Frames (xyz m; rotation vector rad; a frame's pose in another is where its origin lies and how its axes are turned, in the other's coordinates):
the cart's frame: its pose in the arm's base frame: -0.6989 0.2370 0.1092 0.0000 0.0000 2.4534
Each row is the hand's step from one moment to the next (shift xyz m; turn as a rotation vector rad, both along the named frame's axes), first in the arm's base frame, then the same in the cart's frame.
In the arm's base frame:
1: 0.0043 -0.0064 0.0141 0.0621 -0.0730 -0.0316
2: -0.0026 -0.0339 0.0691 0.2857 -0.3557 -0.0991
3: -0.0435 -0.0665 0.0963 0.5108 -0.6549 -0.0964
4: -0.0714 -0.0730 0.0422 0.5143 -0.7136 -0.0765
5: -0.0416 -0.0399 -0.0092 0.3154 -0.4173 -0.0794
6: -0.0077 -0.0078 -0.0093 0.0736 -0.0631 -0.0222
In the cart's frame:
1: -0.0074 0.0022 0.0141 -0.0943 0.0169 -0.0316
2: -0.0195 0.0278 0.0691 -0.4466 0.0933 -0.0991
3: -0.0086 0.0790 0.0963 -0.8105 0.1814 -0.0964
4: 0.0088 0.1017 0.0422 -0.8505 0.2245 -0.0765
5: 0.0068 0.0572 -0.0092 -0.5087 0.1220 -0.0794
6: 0.0010 0.0109 -0.0093 -0.0969 0.0020 -0.0222

